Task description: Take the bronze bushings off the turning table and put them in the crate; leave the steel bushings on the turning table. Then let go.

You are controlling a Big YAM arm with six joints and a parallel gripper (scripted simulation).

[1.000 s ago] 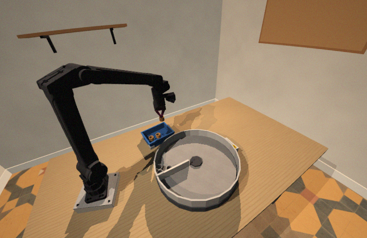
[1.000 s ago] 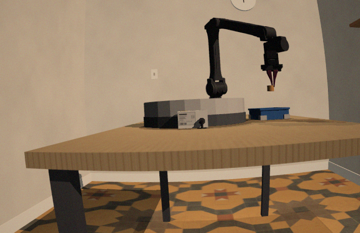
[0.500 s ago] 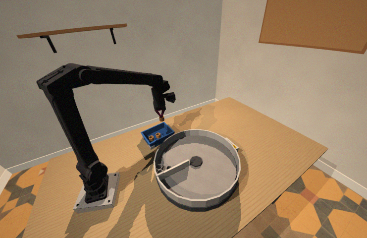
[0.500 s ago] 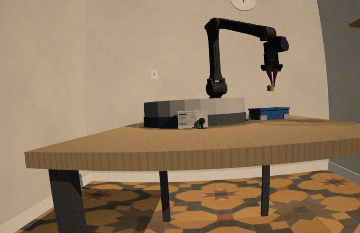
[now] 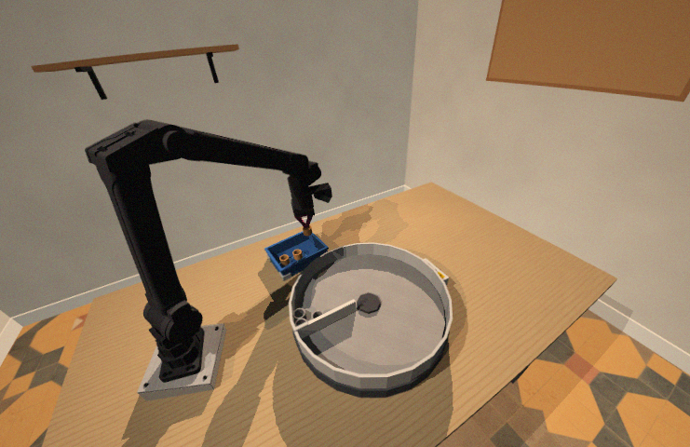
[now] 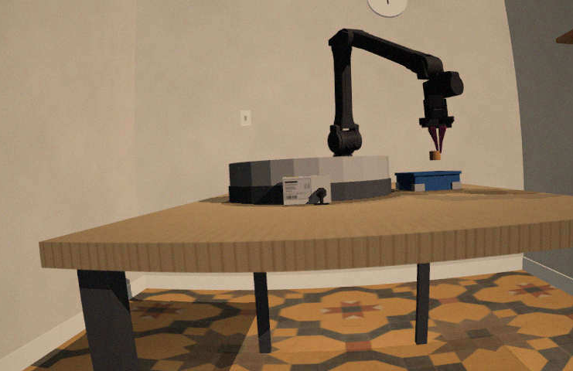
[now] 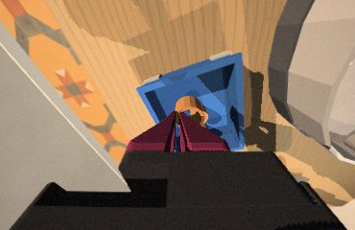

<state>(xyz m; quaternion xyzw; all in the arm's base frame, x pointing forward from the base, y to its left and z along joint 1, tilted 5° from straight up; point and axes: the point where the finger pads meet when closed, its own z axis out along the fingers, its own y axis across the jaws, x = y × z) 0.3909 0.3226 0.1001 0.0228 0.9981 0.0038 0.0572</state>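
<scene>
My hand is 80 mm above the blue crate, 60 mm past it and 40 mm to the left of it. Round my hand: grey turning table 360 mm to the right, 90 mm ahead, 60 mm below.
</scene>
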